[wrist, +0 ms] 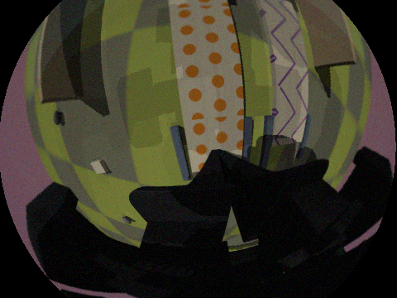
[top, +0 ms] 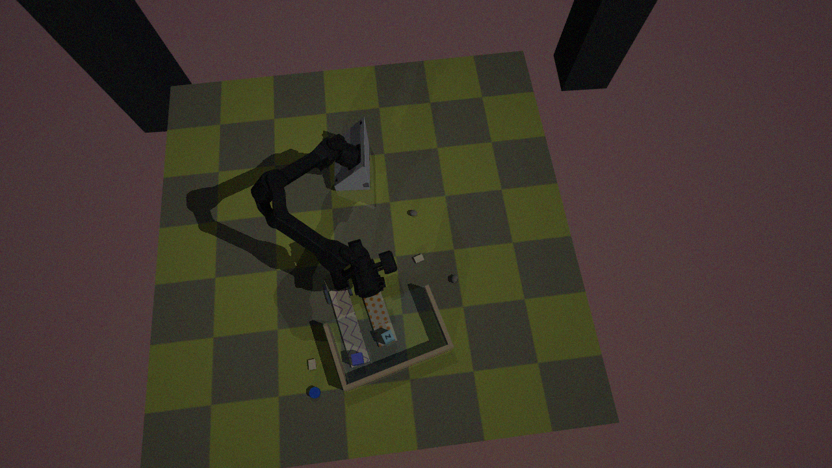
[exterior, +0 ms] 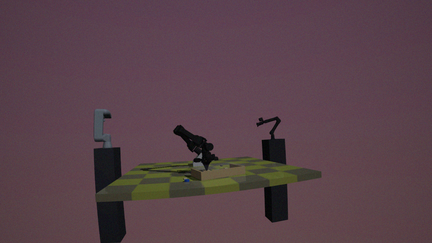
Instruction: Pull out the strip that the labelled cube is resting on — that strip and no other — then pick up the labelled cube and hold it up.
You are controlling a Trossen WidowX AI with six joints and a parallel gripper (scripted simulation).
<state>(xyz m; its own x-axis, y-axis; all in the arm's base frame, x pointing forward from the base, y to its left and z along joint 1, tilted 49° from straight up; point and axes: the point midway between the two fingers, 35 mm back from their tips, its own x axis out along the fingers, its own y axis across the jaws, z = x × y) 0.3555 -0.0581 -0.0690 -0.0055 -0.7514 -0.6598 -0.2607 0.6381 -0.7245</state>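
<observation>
Right now the dotted strip is 90 mm ahead of my gripper tip and 20 mm to the left of it. Also, from my gripper tip: blue disc 320 mm ahead, 160 mm to the right; labelled cube 180 mm ahead, 60 mm to the left, 20 mm above.
</observation>
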